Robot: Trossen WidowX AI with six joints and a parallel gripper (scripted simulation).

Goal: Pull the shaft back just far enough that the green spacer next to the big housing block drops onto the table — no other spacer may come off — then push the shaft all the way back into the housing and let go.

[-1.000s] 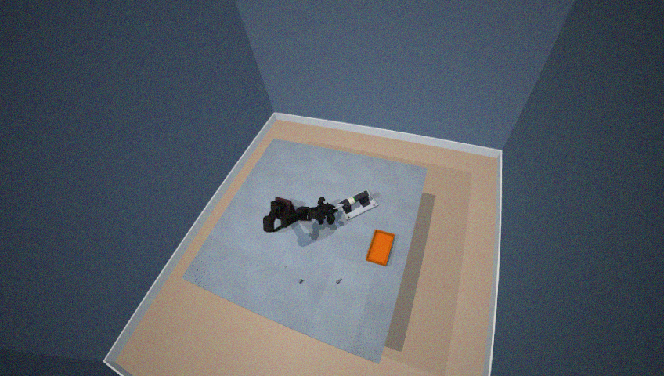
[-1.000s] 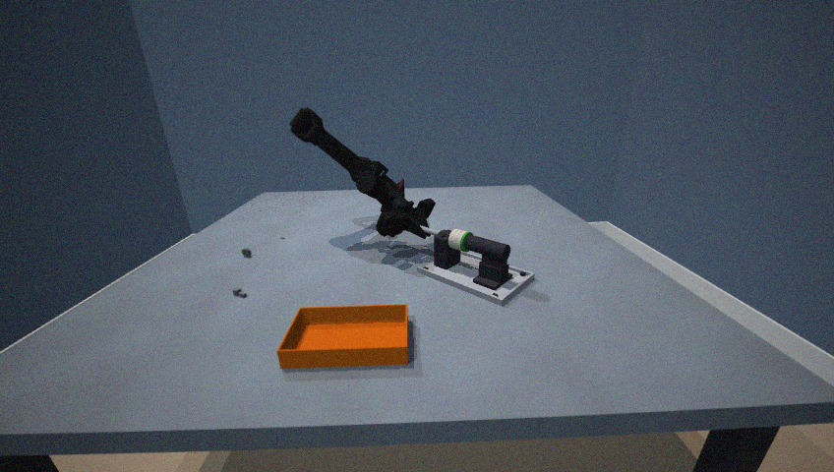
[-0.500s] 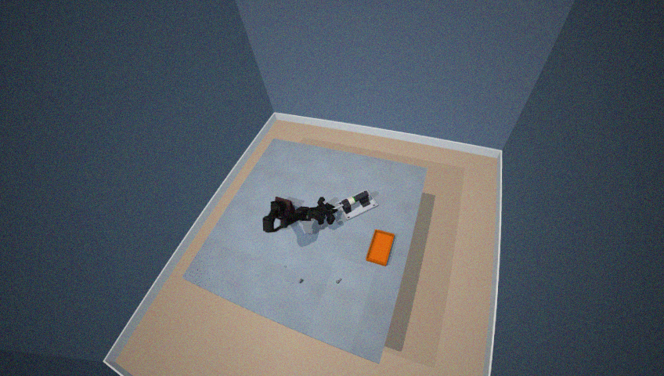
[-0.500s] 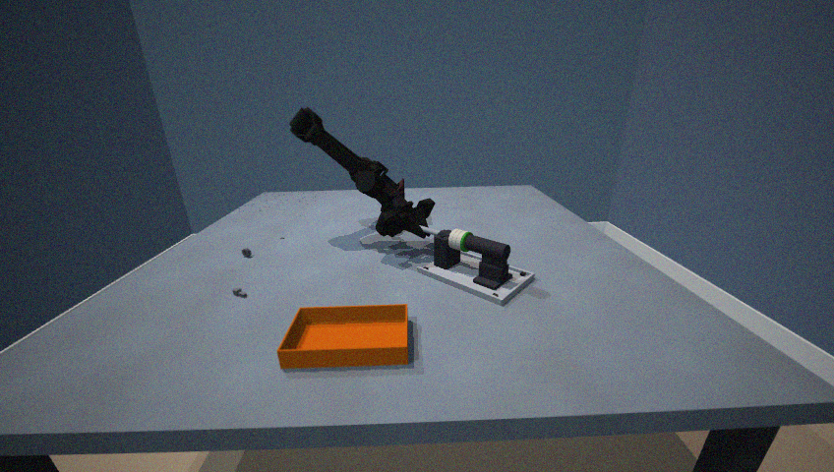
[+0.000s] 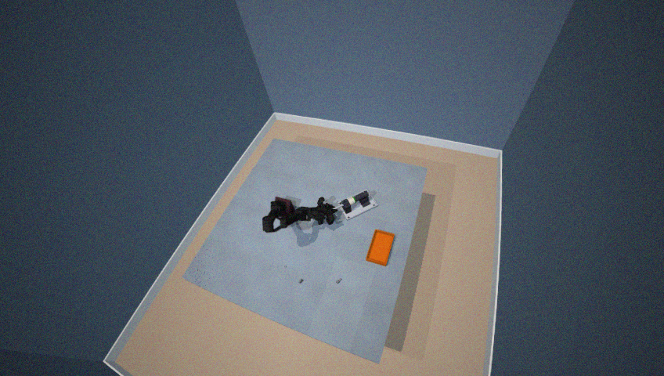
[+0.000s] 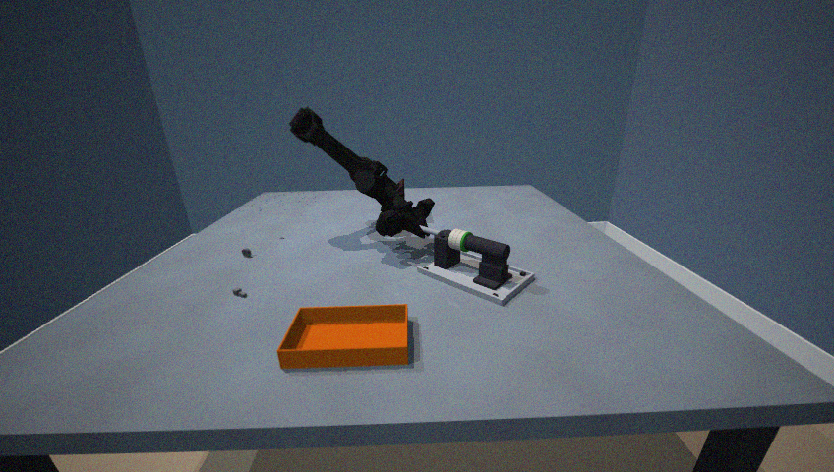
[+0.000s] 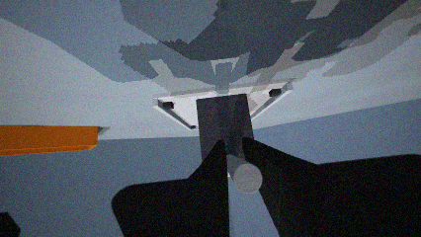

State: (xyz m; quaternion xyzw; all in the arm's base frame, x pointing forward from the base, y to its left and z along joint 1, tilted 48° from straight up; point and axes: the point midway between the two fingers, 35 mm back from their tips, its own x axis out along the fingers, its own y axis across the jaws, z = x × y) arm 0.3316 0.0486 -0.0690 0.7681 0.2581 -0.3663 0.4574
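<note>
Now: gripper tip 3 cm to the right of the grey shaft, 3 cm short of it and 2 cm below it. Round my gripper tip: orange tray: 33 cm ahead, 14 cm to the right, 5 cm below; white spacer: 8 cm to the left, 7 cm ahead, 2 cm above; green spacer: 9 cm to the left, 8 cm ahead, 2 cm above.
</note>
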